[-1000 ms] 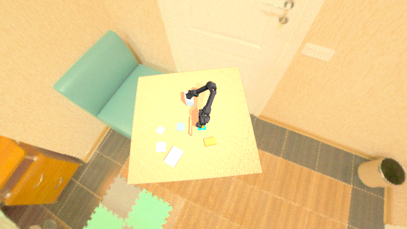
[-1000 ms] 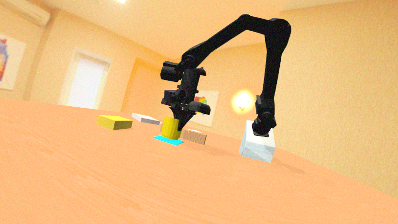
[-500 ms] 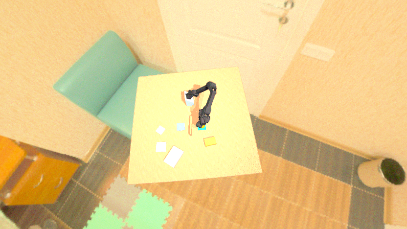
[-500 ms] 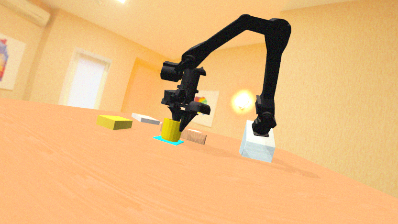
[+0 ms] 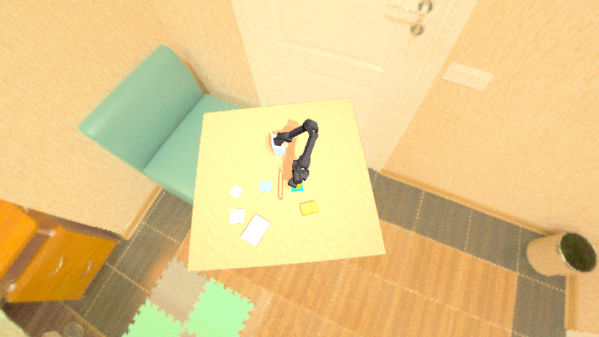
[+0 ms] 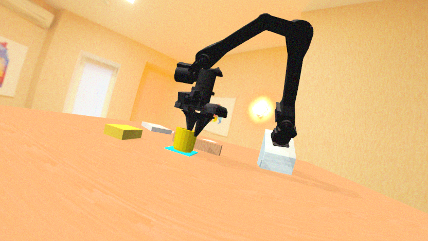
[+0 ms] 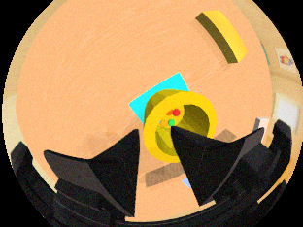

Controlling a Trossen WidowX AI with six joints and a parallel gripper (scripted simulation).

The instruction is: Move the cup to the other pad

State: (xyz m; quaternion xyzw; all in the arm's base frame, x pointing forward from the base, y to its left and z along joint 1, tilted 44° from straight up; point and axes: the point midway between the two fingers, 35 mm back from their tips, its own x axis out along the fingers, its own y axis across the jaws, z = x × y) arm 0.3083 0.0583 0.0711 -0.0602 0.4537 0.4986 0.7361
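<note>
Now: gripper tip 20 mm short of the yellow cup, 20 mm above it and 10 mm to the left of it. The rest, counted from my gripper tip: wooden bar 130 mm to the right, 50 mm below; then red marble 40 mm below, 30 mm ahead, 20 mm to the right; then cyan pad 70 mm below, 20 mm to the right, 20 mm ahead.
</note>
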